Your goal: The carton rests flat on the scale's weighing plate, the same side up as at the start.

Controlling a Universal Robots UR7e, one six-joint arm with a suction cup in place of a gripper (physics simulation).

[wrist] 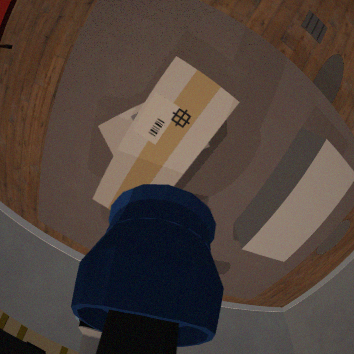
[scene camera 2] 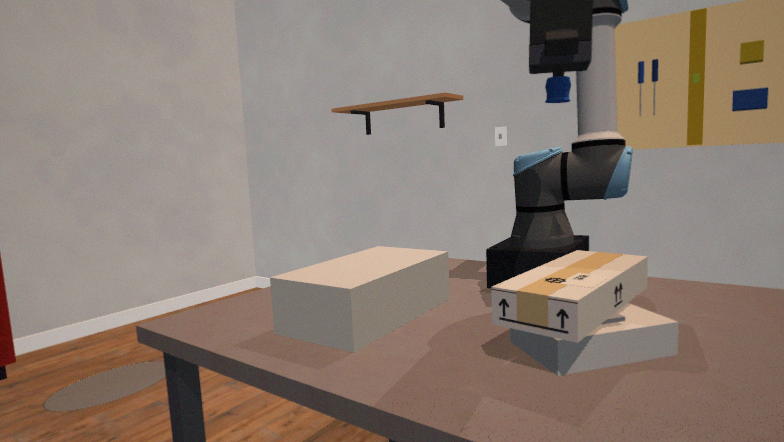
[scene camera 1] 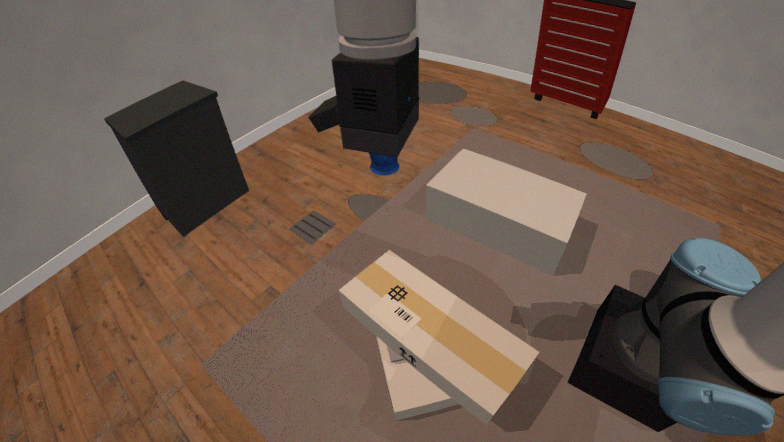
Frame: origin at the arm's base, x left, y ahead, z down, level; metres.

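Seen in the pictures: hand, its tool point: (wrist: pixel 160 231) (scene camera 2: pixel 557 101) (scene camera 1: pixel 384 166); arm's base, origin of its link: (scene camera 2: pixel 542 242) (scene camera 1: pixel 651 345).
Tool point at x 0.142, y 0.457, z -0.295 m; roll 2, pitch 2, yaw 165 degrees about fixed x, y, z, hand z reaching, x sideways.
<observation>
Offsets run from my tool point to a thing's top centre. Level surfaces: height alone.
The carton {dx +0.012, dy -0.087, dz +0.273 m} (scene camera 1: pixel 458 332) (scene camera 2: pixel 609 301) (wrist: pixel 167 150), pale with a tan tape band, lies level across the low pale scale {dx +0.034, dy -0.073, dz +0.333 m} (scene camera 1: pixel 414 392) (scene camera 2: pixel 636 345) (wrist: pixel 114 129), turned at an angle to it and overhanging it. Its taped face with barcode label is on top, and the printed arrows on its sides point up in scene camera 2. The weighing plate is mostly hidden under the carton, so their contact cannot be seen fully. My blue suction cup (scene camera 1: pixel 384 170) (scene camera 2: pixel 557 101) (wrist: pixel 162 195) is open, holds nothing and hangs high above the table, apart from the carton.
A large plain pale block {dx -0.408, dy -0.067, dz +0.289 m} (scene camera 1: pixel 505 192) (scene camera 2: pixel 356 269) (wrist: pixel 305 205) stands on the table {dz +0.402 m} (scene camera 1: pixel 290 351) (scene camera 2: pixel 406 351), beside the scale and apart from it. The arm's black base (scene camera 1: pixel 598 356) (scene camera 2: pixel 498 269) is near the carton. A wall shelf (scene camera 2: pixel 398 103) is behind.
</observation>
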